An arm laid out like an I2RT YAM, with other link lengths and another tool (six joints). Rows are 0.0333 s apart.
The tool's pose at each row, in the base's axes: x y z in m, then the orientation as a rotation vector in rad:
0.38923 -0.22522 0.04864 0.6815 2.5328 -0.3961
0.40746 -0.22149 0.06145 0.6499 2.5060 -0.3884
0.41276 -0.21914 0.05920 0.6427 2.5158 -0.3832
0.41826 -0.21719 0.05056 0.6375 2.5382 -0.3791
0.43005 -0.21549 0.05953 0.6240 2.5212 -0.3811
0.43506 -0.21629 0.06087 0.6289 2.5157 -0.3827
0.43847 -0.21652 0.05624 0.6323 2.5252 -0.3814
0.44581 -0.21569 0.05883 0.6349 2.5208 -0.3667
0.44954 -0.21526 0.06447 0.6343 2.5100 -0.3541
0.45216 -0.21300 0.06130 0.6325 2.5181 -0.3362
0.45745 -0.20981 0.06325 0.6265 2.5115 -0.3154
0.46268 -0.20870 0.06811 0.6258 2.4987 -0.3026
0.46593 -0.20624 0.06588 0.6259 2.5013 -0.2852
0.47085 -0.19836 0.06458 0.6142 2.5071 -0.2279
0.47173 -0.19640 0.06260 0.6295 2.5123 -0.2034
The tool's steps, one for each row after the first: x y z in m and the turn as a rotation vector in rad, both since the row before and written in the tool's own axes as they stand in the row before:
-0.01904 0.01092 -0.00536 -0.0154 -0.0340 -0.0110
-0.00188 0.00504 0.00311 -0.0046 0.0073 -0.0065
0.00122 0.00568 0.00866 -0.0022 0.0197 -0.0090
-0.01314 0.00609 -0.00354 -0.0031 -0.0199 -0.0044
-0.00483 0.00162 0.00124 0.0018 -0.0038 0.0044
-0.00016 0.00218 0.00532 0.0007 0.0100 -0.0002
-0.00669 0.00403 0.00049 -0.0102 -0.0025 0.0059
-0.00571 0.00150 -0.00333 -0.0101 -0.0095 0.0052
0.00058 0.00363 0.00291 -0.0124 0.0084 0.0003
-0.00388 0.00516 -0.00051 -0.0169 -0.0063 0.0021
-0.00618 0.00308 -0.00215 -0.0106 -0.0112 0.0056
-0.00028 0.00391 0.00249 -0.0121 0.0040 0.0031
-0.00001 0.00935 0.00077 -0.0429 0.0079 0.0027
0.00116 0.00221 0.00152 -0.0129 0.0113 0.0142

